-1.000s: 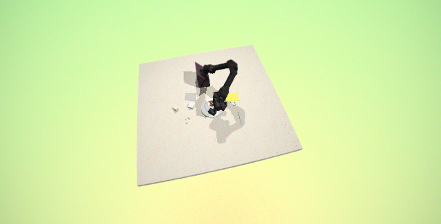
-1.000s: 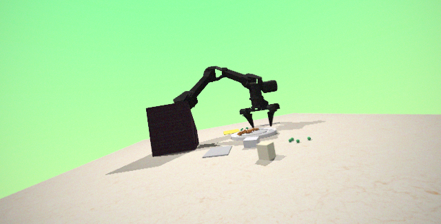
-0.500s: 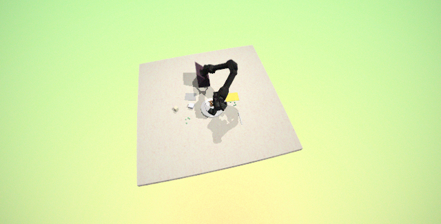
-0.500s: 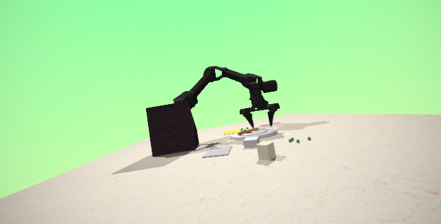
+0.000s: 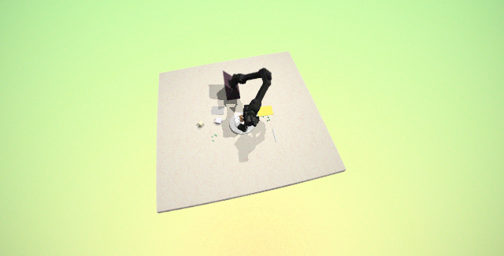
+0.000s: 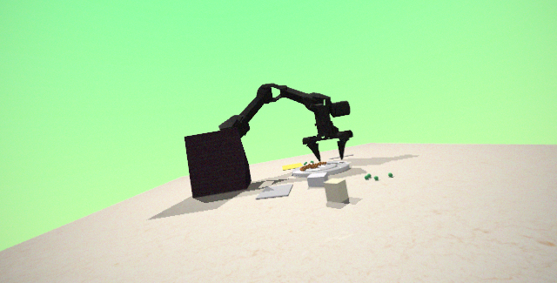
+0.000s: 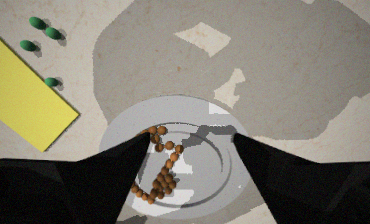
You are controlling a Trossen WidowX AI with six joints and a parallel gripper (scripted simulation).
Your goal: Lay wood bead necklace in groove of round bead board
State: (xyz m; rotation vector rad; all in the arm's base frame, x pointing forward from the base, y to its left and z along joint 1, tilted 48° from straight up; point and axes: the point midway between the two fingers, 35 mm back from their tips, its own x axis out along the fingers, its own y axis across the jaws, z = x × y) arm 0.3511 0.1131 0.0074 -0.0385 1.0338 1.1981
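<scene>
My gripper tip is now 50 mm past the round white bead board, 40 mm to the left of it and 10 mm above it. From my gripper tip the other things lie so: thin white strip: 100 mm ahead, 190 mm to the left, 20 mm below; then yellow card: 140 mm behind, 160 mm to the left, 20 mm below; then grey flat plate: 210 mm behind, 220 mm to the right, 20 mm below.
</scene>
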